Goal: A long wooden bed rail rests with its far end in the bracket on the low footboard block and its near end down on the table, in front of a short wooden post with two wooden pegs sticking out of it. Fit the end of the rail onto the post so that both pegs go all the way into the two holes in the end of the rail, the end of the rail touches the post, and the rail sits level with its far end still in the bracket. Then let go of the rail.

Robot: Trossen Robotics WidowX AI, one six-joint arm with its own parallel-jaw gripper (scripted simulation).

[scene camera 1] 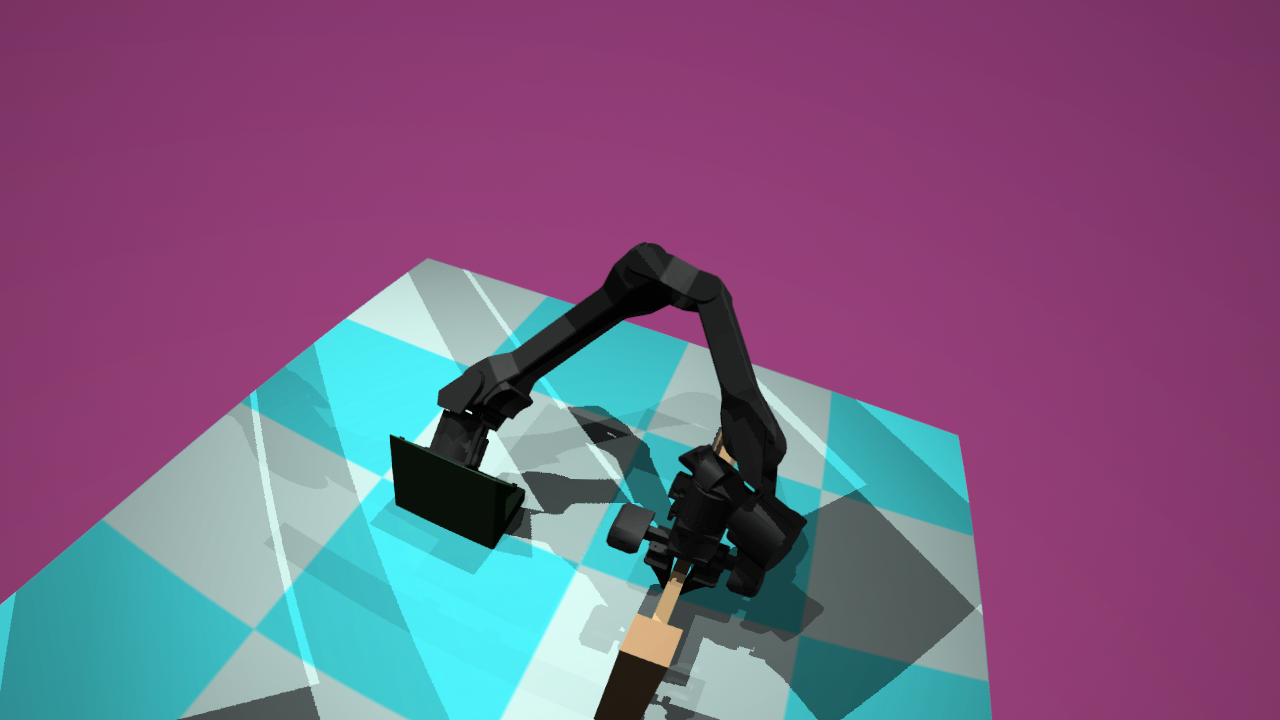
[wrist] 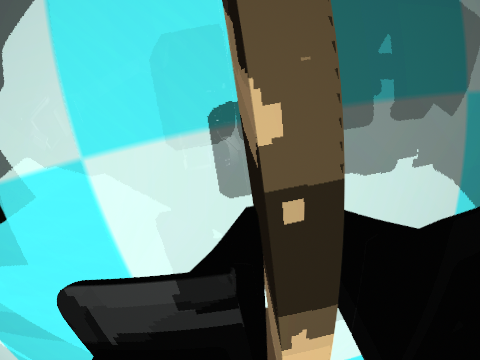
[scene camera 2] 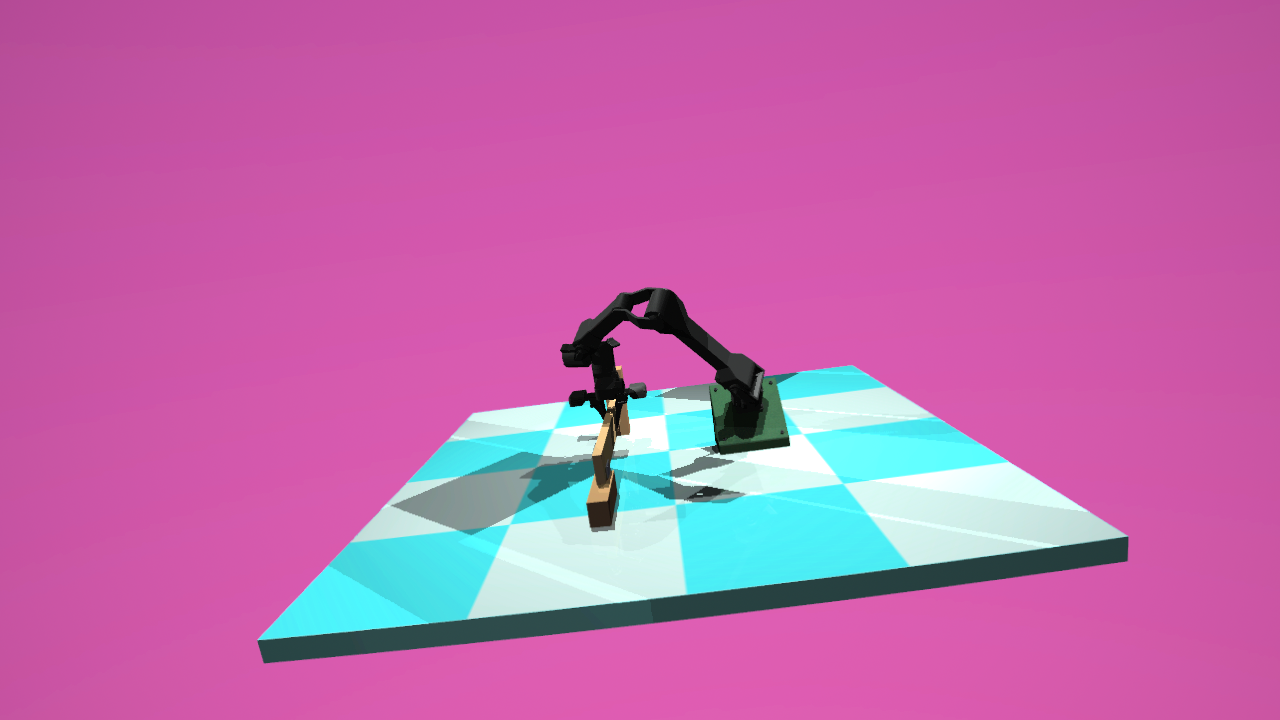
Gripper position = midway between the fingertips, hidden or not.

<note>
I see my gripper (scene camera 1: 672,589) and a wooden rail (scene camera 2: 604,447).
The wooden rail is seen too in scene camera 1 (scene camera 1: 676,580) and in the wrist view (wrist: 287,78). My gripper is seen too in the wrist view (wrist: 275,211) and in scene camera 2 (scene camera 2: 613,428).
</note>
